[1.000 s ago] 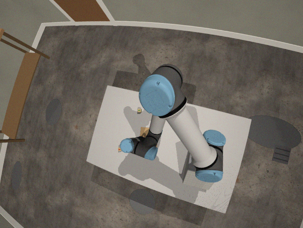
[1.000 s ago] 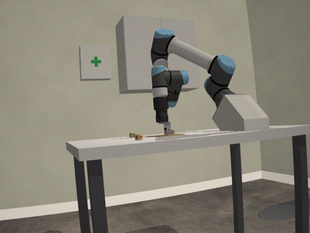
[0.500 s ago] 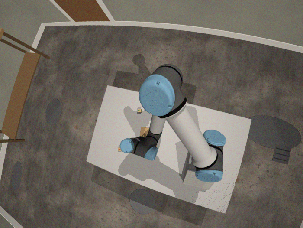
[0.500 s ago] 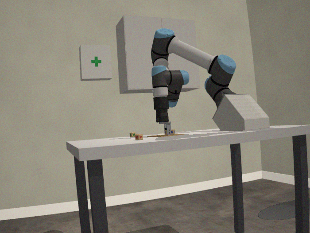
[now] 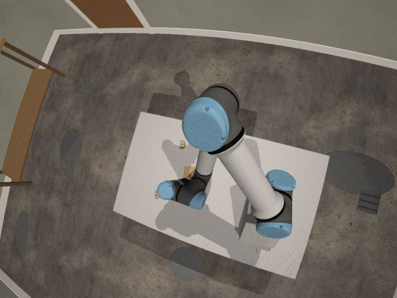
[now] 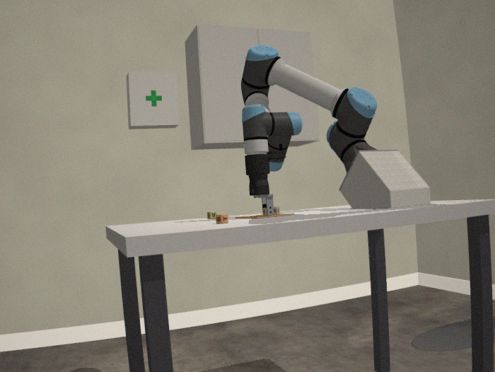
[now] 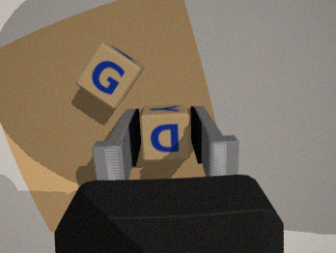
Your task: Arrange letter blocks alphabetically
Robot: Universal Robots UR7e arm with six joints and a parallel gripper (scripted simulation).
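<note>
Right now the tan mat is 10 mm behind my hand, 40 mm to the right of it and 20 mm below it. From my hand the other things lie so: red-marked block: 210 mm ahead, 80 mm to the left, 10 mm below.
</note>
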